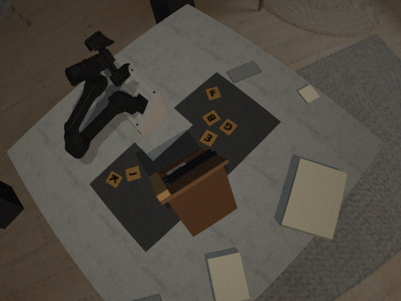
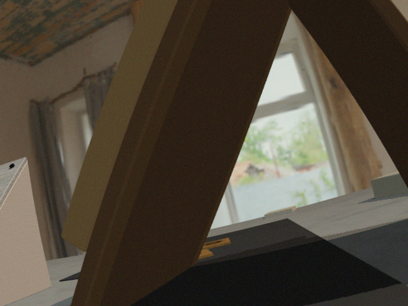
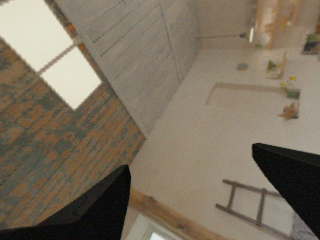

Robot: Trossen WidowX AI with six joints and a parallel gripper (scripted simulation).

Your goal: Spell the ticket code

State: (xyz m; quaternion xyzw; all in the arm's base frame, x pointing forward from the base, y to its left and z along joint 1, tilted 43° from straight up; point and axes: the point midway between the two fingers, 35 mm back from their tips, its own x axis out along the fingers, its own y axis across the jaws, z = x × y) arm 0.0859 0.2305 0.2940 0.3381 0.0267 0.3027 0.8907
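Right now my gripper tip is 22 cm short of the white ticket, 7 cm to the left of it and 42 cm above it. Also, from my gripper tip: cream block: 67 cm ahead, 22 cm to the left, 51 cm below; then dark mat: 12 cm ahead, 1 cm to the left, 52 cm below; then cream pad: 36 cm ahead, 60 cm to the left, 52 cm below.
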